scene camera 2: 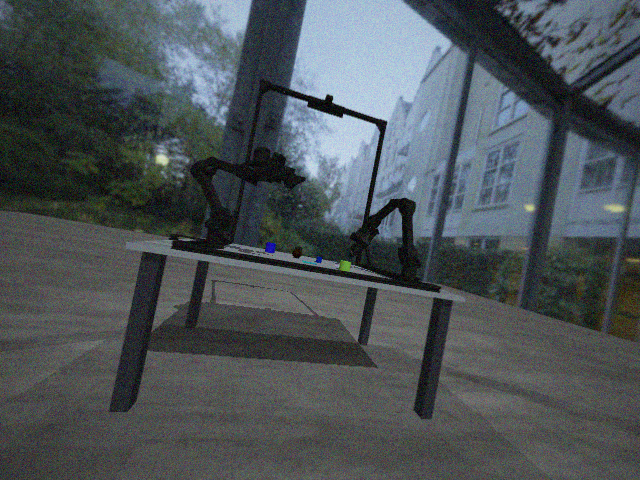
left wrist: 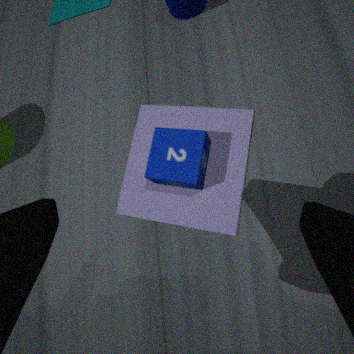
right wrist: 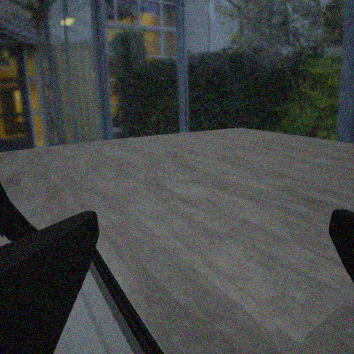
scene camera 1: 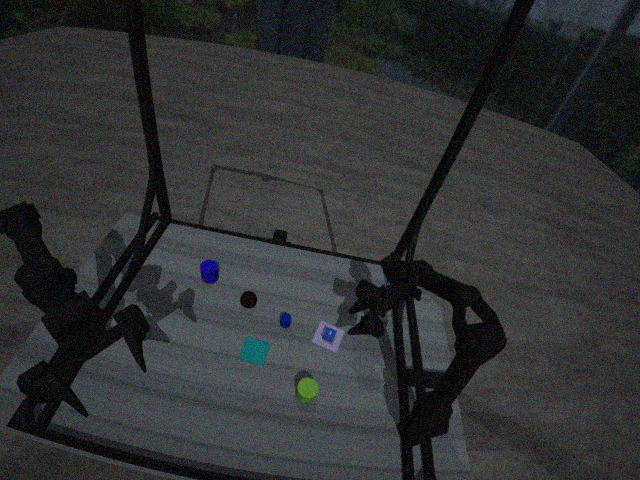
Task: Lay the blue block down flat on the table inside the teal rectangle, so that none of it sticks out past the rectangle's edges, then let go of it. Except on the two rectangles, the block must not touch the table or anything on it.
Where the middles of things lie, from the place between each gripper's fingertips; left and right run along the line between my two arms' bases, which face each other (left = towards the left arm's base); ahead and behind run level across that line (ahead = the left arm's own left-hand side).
My left gripper is now 70 mm above the lilac rectangle (left wrist: 216, 207), 40 mm to the left of it and 20 mm short of it.
I see my right gripper 38 cm past the lilac rectangle, 34 cm above it and 31 cm to the right of it.
